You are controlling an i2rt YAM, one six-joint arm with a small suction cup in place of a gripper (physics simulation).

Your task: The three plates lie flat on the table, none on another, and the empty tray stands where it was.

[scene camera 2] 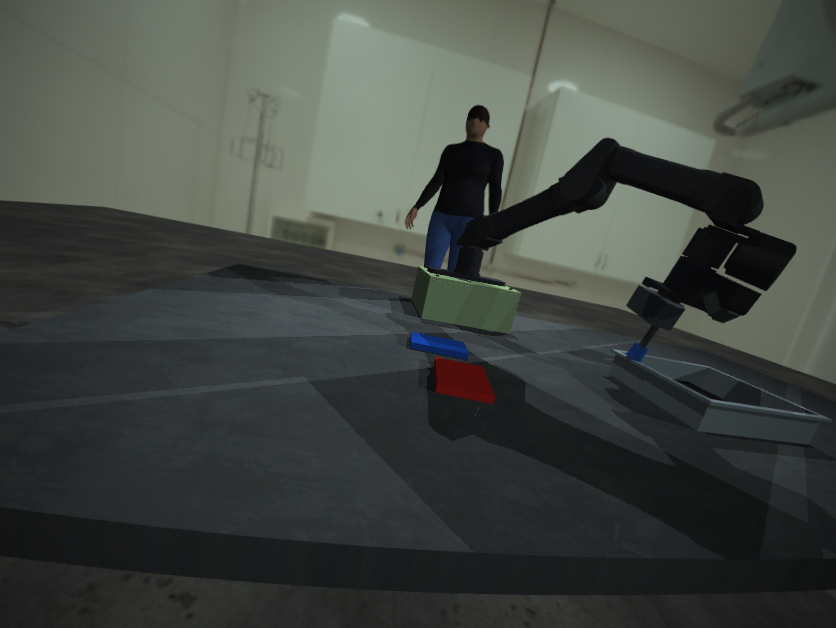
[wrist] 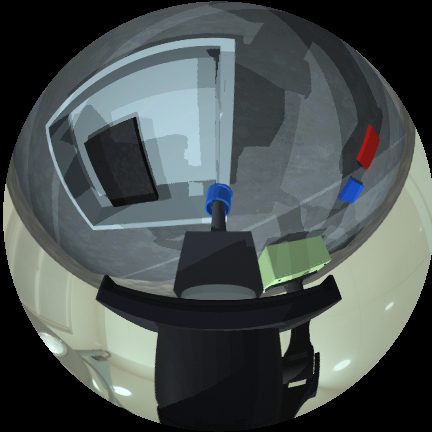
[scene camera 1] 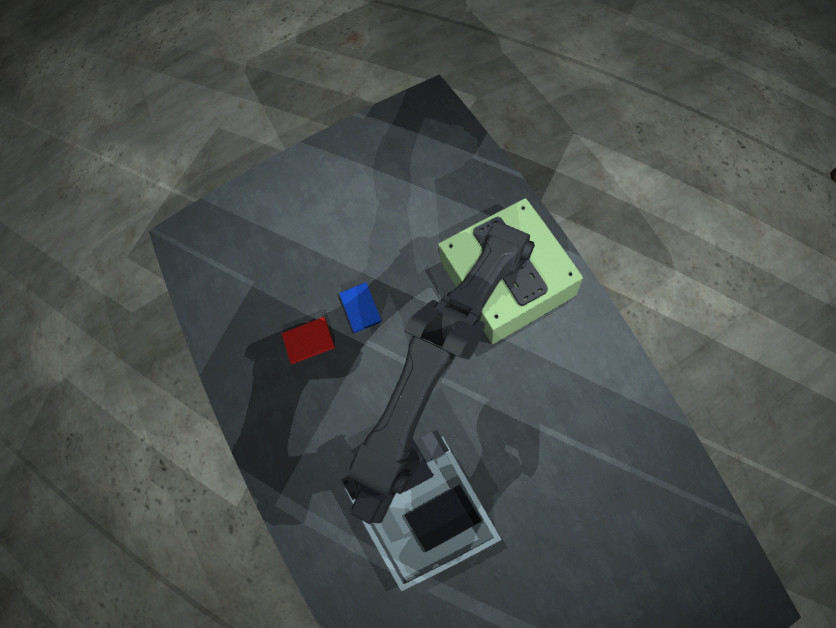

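Seen in the pictures: end effector, tool point: point(scene camera 2: 632, 360) point(wrist: 218, 192); arm's base, origin of the base link: point(scene camera 2: 465, 278) point(wrist: 291, 280) point(scene camera 1: 510, 260).
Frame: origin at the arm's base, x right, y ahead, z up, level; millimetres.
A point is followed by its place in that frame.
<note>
A red plate point(scene camera 1: 308, 340) @(y 456, x 91, z -92 mm) point(scene camera 2: 464, 379) @(y 475, x 95, z -92 mm) point(wrist: 368, 147) @(y 458, x 78, z -92 mm) and a smaller blue plate point(scene camera 1: 360, 307) @(y 319, x 102, z -92 mm) point(scene camera 2: 439, 345) @(y 339, x 107, z -92 mm) point(wrist: 351, 190) @(y 326, x 88, z -92 mm) lie flat on the table, a small gap apart. A black plate point(scene camera 1: 442, 518) @(y 377, x -393, z -89 mm) point(wrist: 121, 162) @(y 387, x -381, z -90 mm) lies inside the pale grey tray point(scene camera 1: 451, 563) @(y 404, x -485, z -52 mm) point(scene camera 2: 756, 424) @(y 513, x -357, z -80 mm) point(wrist: 226, 115) @(y 435, x -250, z -53 mm), on its floor; in scene camera 2 the tray wall partly hides it. My gripper, a small blue suction cup point(scene camera 2: 636, 351) point(wrist: 219, 199), is open and holds nothing. It is at the tray's corner nearest the robot base, close to the rim; the arm hides it in scene camera 1.
The arm's base stands on a light green block point(scene camera 1: 544, 236) @(y -95, x 13, z 0 mm) point(scene camera 2: 466, 304) @(y 109, x 12, z -50 mm) point(wrist: 295, 257) @(y 109, x -30, z -46 mm), beyond the blue plate in scene camera 2. The arm reaches from there over the table to the tray. A person point(scene camera 2: 469, 179) stands behind the block.
</note>
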